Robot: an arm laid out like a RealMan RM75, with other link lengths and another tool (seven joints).
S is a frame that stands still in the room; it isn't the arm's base.
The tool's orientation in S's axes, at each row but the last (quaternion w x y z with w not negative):
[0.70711, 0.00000, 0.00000, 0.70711]
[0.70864, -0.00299, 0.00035, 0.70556]
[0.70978, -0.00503, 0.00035, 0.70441]
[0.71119, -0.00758, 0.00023, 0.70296]
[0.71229, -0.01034, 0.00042, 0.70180]
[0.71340, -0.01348, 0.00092, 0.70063]
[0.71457, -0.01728, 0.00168, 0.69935]
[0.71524, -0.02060, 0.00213, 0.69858]
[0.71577, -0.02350, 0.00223, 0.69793]
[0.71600, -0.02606, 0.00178, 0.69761]
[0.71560, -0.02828, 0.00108, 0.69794]
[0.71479, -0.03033, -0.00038, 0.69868]
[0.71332, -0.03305, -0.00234, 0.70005]
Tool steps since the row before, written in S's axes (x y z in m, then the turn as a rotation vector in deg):
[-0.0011, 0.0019, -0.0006, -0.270, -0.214, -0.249]
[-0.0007, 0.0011, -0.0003, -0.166, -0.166, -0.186]
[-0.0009, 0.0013, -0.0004, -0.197, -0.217, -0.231]
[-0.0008, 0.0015, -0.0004, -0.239, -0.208, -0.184]
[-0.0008, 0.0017, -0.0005, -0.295, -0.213, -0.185]
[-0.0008, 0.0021, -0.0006, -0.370, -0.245, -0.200]
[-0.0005, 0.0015, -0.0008, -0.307, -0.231, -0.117]
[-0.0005, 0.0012, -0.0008, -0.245, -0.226, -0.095]
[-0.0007, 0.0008, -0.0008, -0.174, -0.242, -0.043]
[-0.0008, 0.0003, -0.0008, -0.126, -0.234, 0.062]
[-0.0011, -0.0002, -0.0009, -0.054, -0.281, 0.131]
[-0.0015, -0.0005, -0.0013, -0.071, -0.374, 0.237]
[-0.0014, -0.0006, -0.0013, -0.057, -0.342, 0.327]
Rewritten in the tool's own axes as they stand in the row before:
[0.0019, 0.0011, -0.0006, -0.214, 0.270, -0.249]
[0.0011, 0.0007, -0.0003, -0.166, 0.166, -0.186]
[0.0013, 0.0009, -0.0004, -0.217, 0.197, -0.231]
[0.0015, 0.0008, -0.0004, -0.209, 0.238, -0.184]
[0.0017, 0.0008, -0.0005, -0.215, 0.294, -0.184]
[0.0021, 0.0008, -0.0005, -0.248, 0.369, -0.198]
[0.0015, 0.0005, -0.0007, -0.234, 0.305, -0.116]
[0.0012, 0.0005, -0.0007, -0.229, 0.242, -0.096]
[0.0008, 0.0007, -0.0007, -0.245, 0.169, -0.047]
[0.0003, 0.0008, -0.0008, -0.240, 0.118, 0.057]
[-0.0002, 0.0011, -0.0009, -0.287, 0.042, 0.121]
[-0.0005, 0.0015, -0.0013, -0.385, 0.052, 0.224]
[-0.0006, 0.0015, -0.0013, -0.357, 0.034, 0.314]

